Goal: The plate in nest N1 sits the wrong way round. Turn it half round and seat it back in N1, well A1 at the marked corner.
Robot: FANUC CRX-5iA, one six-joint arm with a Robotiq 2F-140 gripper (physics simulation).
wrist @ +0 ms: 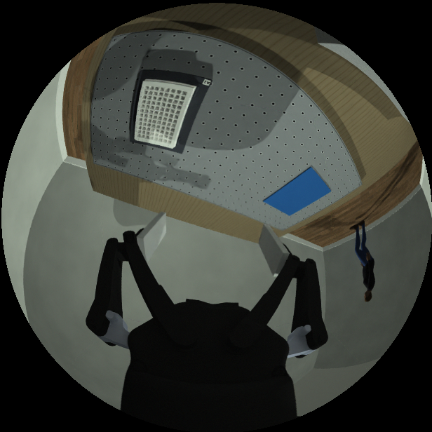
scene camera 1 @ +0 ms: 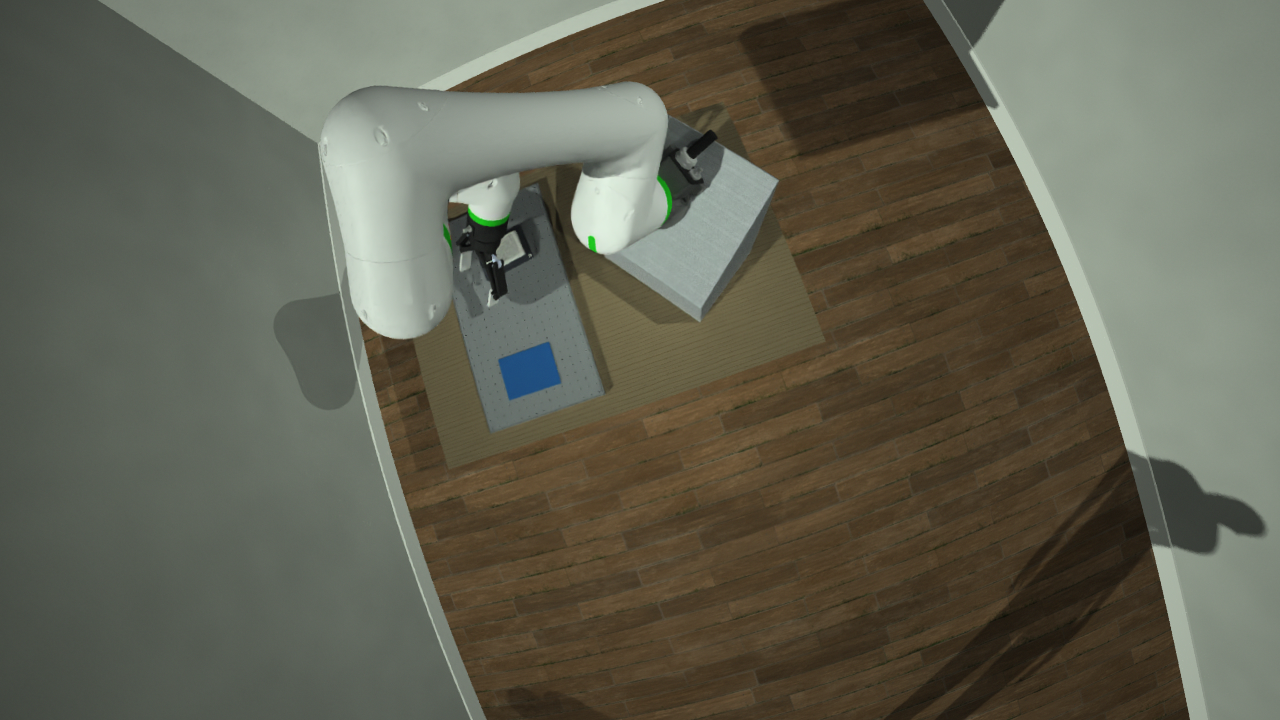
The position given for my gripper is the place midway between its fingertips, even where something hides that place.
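Scene:
My gripper: visible in the wrist view (pixel 213 228) and in scene camera 1 (pixel 478 286). Blue rectangle: (wrist: pixel 307 187) and (scene camera 1: pixel 539 364) are the same spot on it.

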